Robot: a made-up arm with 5 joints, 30 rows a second.
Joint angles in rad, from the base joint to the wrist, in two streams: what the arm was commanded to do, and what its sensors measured. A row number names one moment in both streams.
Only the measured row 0 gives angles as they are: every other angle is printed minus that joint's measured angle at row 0.
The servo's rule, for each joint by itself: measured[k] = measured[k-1] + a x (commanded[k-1-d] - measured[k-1]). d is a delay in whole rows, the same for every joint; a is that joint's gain. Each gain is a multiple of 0.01, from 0.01 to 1. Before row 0 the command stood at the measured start. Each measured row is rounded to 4 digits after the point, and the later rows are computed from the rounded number. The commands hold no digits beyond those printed.
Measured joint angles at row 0:
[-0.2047 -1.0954 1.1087 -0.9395 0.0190]
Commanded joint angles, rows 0 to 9:
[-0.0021 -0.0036 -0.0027 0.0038 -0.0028]
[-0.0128 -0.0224 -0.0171 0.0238 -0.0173]
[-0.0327 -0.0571 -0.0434 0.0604 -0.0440]
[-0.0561 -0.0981 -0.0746 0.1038 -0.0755]
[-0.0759 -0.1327 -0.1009 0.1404 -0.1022]
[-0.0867 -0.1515 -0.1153 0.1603 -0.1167]
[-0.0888 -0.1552 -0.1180 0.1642 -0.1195]
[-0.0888 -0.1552 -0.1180 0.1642 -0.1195]
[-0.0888 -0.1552 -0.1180 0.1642 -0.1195]
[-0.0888 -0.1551 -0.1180 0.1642 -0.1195]
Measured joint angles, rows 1 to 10:
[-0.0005 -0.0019 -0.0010 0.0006 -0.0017]
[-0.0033 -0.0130 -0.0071 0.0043 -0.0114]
[-0.0101 -0.0368 -0.0209 0.0133 -0.0316]
[-0.0207 -0.0699 -0.0413 0.0278 -0.0588]
[-0.0334 -0.1038 -0.0639 0.0458 -0.0857]
[-0.0457 -0.1296 -0.0834 0.0641 -0.1049]
[-0.0556 -0.1434 -0.0965 0.0801 -0.1140]
[-0.0632 -0.1498 -0.1047 0.0936 -0.1174]
[-0.0691 -0.1527 -0.1098 0.1049 -0.1187]
[-0.0736 -0.1540 -0.1129 0.1144 -0.1192]
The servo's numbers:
d 0
a 0.23 0.54 0.38 0.16 0.62

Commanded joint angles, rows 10 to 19:
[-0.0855 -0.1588 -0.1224 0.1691 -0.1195]
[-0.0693 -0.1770 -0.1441 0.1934 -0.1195]
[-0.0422 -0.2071 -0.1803 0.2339 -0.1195]
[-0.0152 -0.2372 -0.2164 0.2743 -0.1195]
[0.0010 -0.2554 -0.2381 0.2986 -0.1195]
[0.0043 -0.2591 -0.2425 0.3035 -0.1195]
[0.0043 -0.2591 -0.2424 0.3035 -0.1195]
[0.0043 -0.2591 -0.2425 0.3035 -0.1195]
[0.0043 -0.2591 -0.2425 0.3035 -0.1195]
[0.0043 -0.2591 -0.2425 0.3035 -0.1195]
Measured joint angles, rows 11 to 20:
[-0.0763 -0.1566 -0.1165 0.1232 -0.1194]
[-0.0747 -0.1676 -0.1270 0.1344 -0.1195]
[-0.0672 -0.1889 -0.1473 0.1503 -0.1195]
[-0.0552 -0.2150 -0.1736 0.1701 -0.1195]
[-0.0423 -0.2368 -0.1981 0.1907 -0.1195]
[-0.0316 -0.2488 -0.2150 0.2087 -0.1195]
[-0.0233 -0.2544 -0.2254 0.2239 -0.1195]
[-0.0170 -0.2569 -0.2319 0.2366 -0.1195]
[-0.0121 -0.2581 -0.2359 0.2473 -0.1195]
[-0.0083 -0.2586 -0.2384 0.2563 -0.1195]

